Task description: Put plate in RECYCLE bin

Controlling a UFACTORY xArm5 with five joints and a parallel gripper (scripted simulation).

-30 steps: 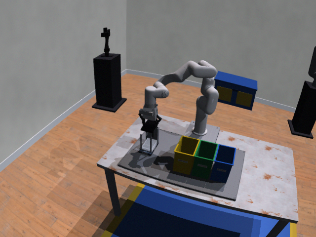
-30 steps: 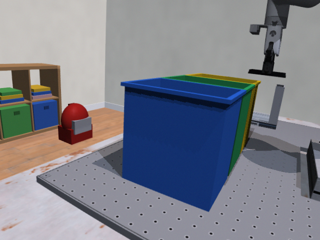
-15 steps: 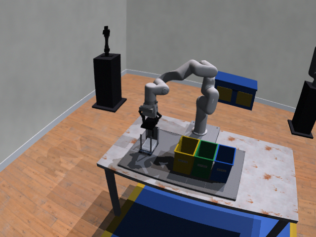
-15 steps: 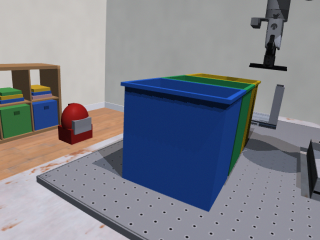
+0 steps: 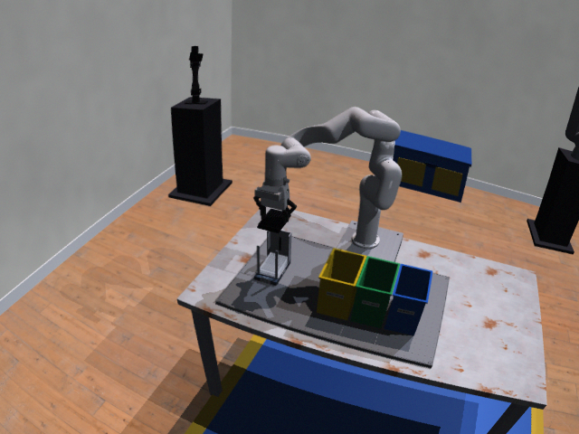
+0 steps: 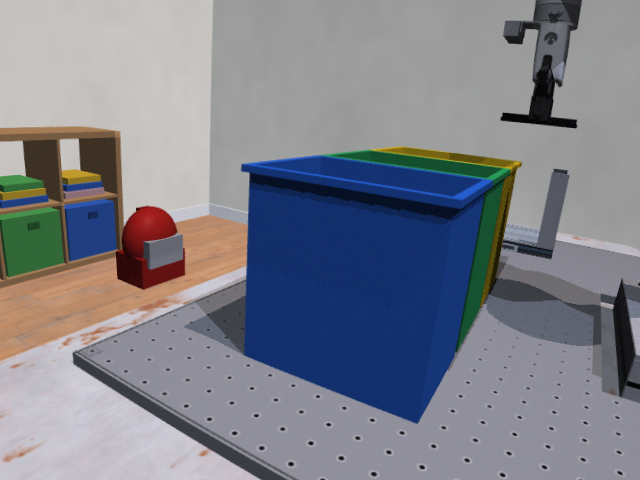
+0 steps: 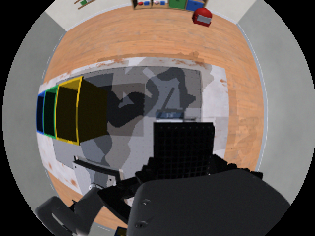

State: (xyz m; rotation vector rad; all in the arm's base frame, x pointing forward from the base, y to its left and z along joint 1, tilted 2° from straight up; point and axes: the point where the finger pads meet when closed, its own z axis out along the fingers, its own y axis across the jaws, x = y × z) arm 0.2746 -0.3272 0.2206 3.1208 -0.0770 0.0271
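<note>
My hand is 10 cm short of the yellow bin, 30 cm to the right of it and 16 cm above it. From my hand the other things lie so: rack post: 5 cm behind, 5 cm to the left, 16 cm below; pale plate: 23 cm below; dark 96-well plate: 1 cm below.
</note>
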